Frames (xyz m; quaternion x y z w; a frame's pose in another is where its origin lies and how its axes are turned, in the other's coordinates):
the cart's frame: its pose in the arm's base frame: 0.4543 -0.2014 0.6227 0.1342 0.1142 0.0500 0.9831
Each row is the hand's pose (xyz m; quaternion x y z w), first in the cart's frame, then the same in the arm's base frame.
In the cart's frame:
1: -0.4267 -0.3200 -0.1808 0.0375 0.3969 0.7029 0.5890
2: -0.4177 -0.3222 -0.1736 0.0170 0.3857 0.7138 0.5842
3: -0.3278 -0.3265 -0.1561 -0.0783 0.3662 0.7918 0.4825
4: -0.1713 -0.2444 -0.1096 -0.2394 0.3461 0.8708 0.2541
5: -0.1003 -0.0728 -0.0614 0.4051 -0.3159 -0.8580 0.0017
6: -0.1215 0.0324 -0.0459 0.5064 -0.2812 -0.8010 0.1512
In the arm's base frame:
1: 0.0195 -0.5177 0.4551 0.1763 0.3650 0.7695 0.4936
2: 0.0301 -0.5204 0.4594 0.1574 0.3510 0.7808 0.4923
3: 0.1216 -0.5174 0.4556 0.0599 0.3049 0.8606 0.4034
4: 0.2788 -0.4302 0.4888 -0.1191 0.2404 0.9426 0.1989
5: 0.3474 -0.2686 0.5662 0.3163 -0.1750 -0.9320 0.0263
6: 0.3235 -0.1744 0.6142 0.4407 -0.1264 -0.8755 0.1528

